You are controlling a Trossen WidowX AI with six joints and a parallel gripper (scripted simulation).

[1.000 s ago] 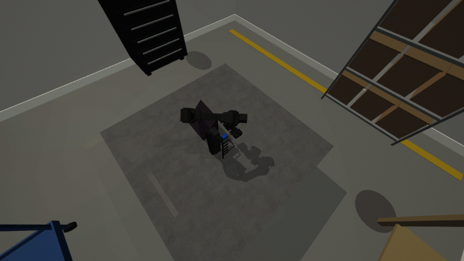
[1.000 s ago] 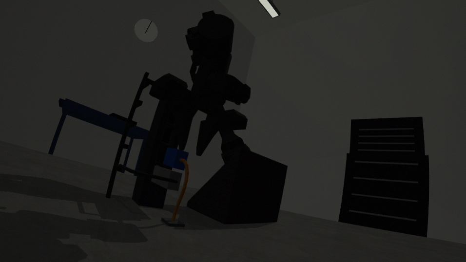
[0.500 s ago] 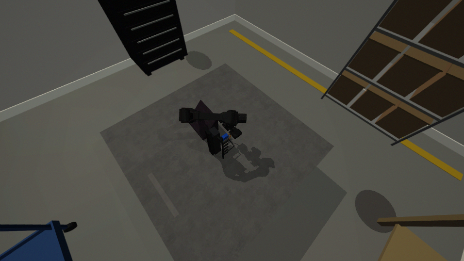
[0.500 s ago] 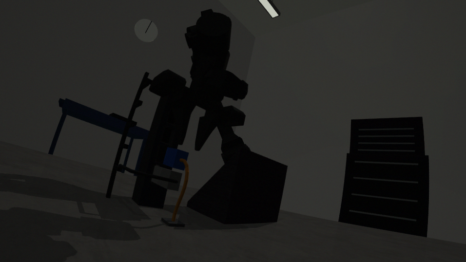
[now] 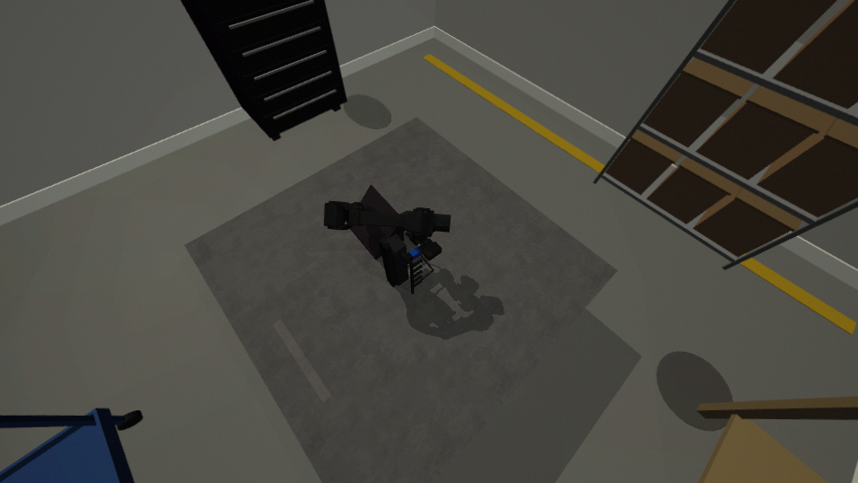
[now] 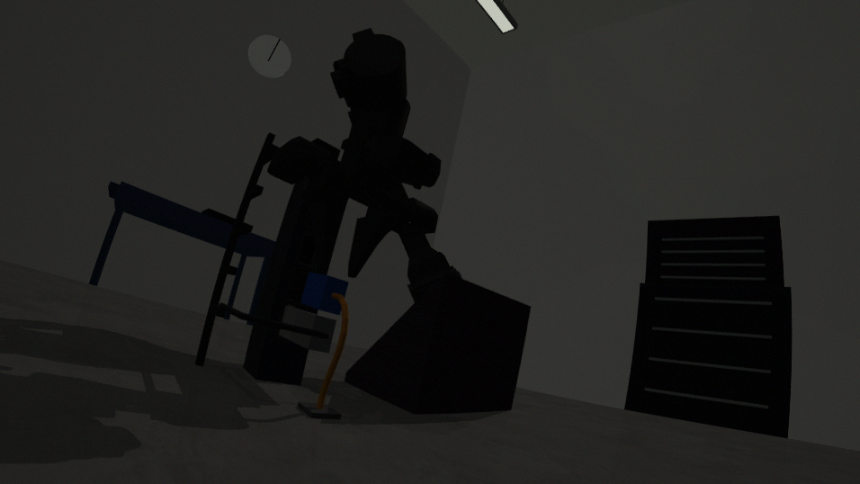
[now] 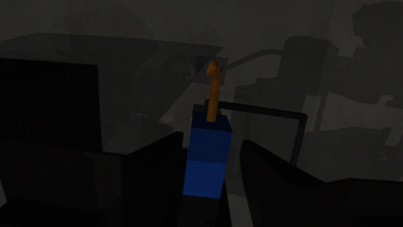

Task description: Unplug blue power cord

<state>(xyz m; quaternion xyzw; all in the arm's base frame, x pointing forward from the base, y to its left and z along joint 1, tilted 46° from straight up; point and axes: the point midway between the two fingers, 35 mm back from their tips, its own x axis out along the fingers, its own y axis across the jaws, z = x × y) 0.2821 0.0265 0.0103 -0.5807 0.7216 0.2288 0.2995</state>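
Right now my gripper tip is 4 cm to the left of the blue plug and 1 cm above it. Round my gripper tip: black upright block (2 cm behind, 11 cm to the right).
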